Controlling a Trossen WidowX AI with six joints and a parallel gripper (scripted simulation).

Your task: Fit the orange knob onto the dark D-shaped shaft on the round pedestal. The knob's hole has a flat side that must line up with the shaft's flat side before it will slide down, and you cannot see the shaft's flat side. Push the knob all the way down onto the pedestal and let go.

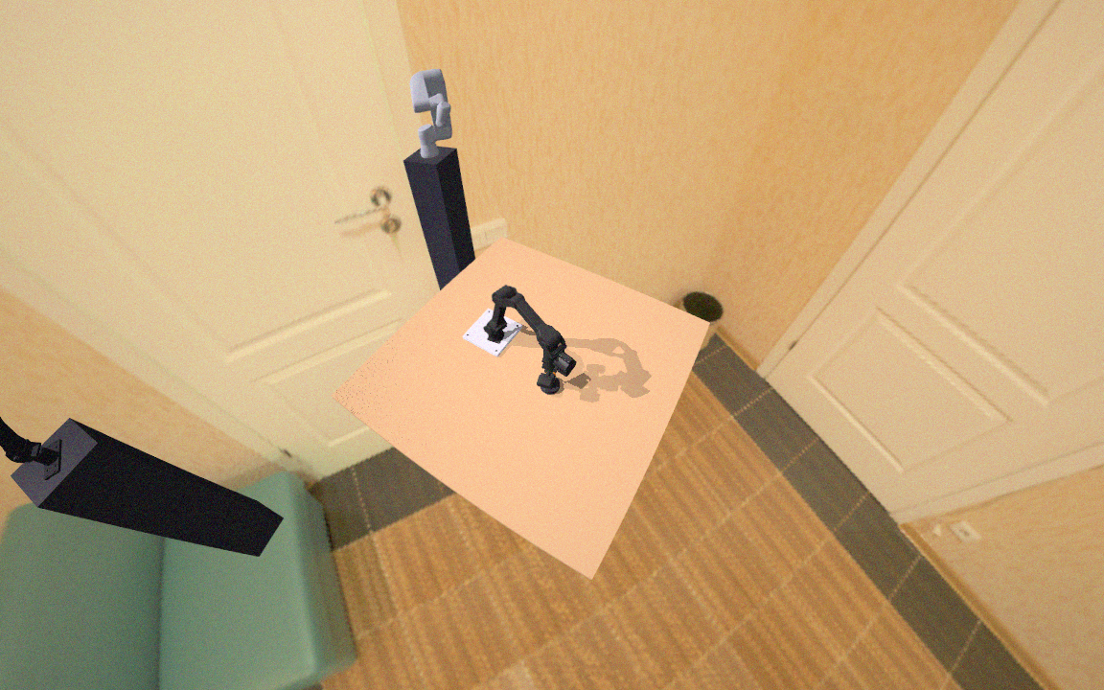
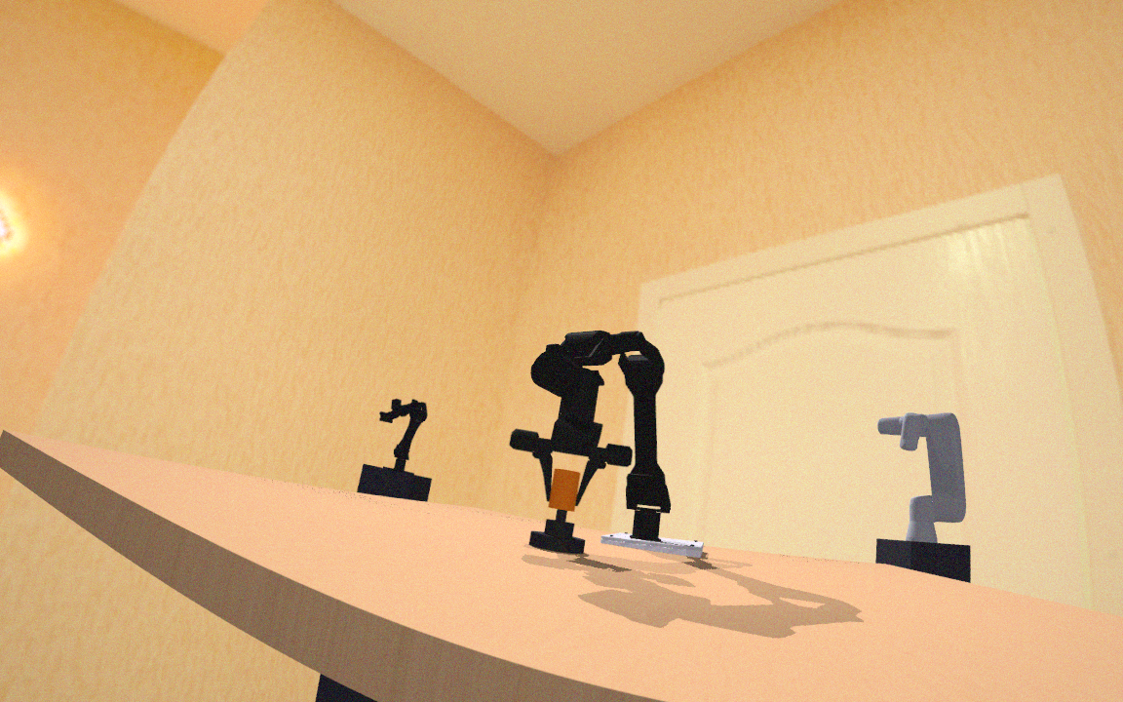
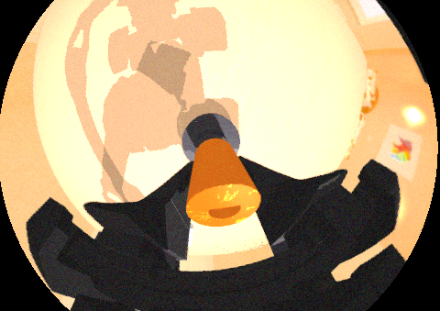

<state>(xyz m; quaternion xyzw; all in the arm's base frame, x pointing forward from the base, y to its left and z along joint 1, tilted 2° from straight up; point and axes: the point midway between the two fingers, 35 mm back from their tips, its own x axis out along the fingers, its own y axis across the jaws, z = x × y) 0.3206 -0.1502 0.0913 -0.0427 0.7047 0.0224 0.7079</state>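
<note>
Now: gripper tip 2 cm below the orange knob. Round my gripper tip: round pedestal (4 cm below).
</note>
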